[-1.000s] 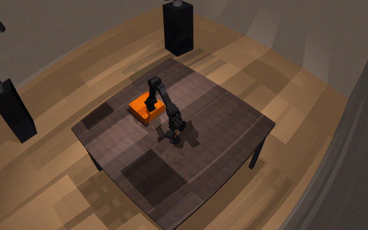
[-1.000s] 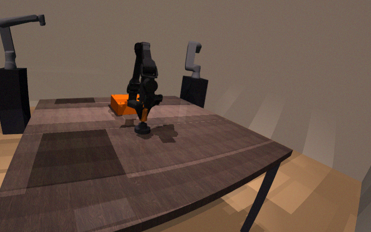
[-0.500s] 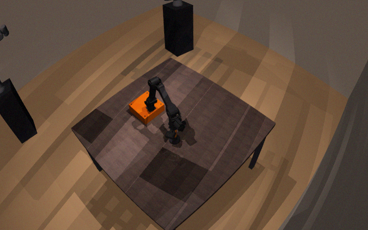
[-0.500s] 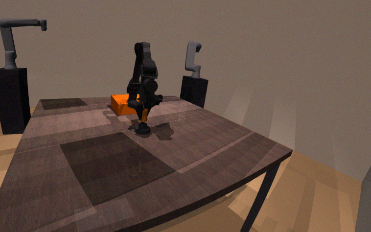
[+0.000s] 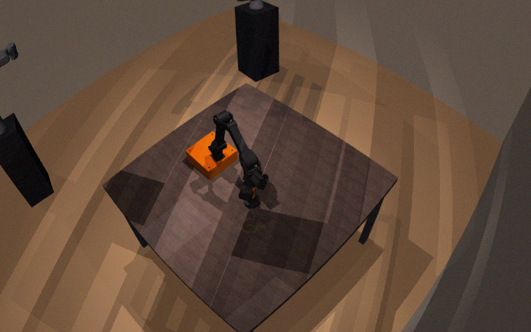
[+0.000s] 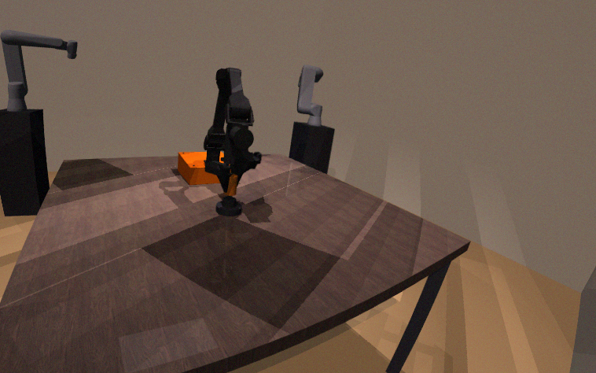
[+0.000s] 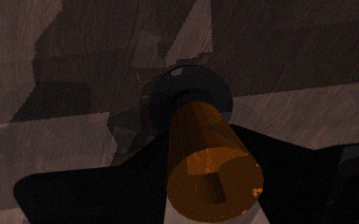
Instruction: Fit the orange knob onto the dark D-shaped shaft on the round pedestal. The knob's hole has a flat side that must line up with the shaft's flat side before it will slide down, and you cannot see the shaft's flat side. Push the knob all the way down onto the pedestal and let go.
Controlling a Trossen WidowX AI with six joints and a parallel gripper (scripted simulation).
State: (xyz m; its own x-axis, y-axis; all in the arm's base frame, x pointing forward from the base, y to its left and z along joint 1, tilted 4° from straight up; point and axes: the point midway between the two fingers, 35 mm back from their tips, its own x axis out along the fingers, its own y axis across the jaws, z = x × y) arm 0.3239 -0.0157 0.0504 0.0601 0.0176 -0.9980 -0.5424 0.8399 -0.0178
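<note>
Now: gripper tip 2 cm below the orange knob. From my gripper tip the other things lie so: dark round pedestal: 4 cm below.
</note>
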